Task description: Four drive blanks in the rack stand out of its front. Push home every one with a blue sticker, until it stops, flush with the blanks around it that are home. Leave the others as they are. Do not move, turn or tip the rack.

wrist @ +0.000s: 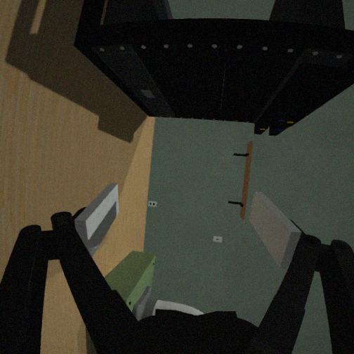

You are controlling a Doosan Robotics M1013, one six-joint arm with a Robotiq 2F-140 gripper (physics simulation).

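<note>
The black rack (215,32) fills the top of the wrist view, seen at a steep angle, with a row of small pale screw dots along its near edge. Small blue marks (281,120) and yellow marks (290,122) show at its far right end. Which blanks carry them, and how far each stands out, I cannot tell. The fronts of the blanks do not show clearly. My gripper (185,202) is open, its two pale pads wide apart with nothing between them. It is apart from the rack, below it in the view.
The wooden table top (45,150) runs down the left side, with the rack's shadow on it. A green box (131,274) stands at the lower left, partly behind a finger. A brown rail (247,180) with black hooks and a white socket (217,239) are beyond the gripper.
</note>
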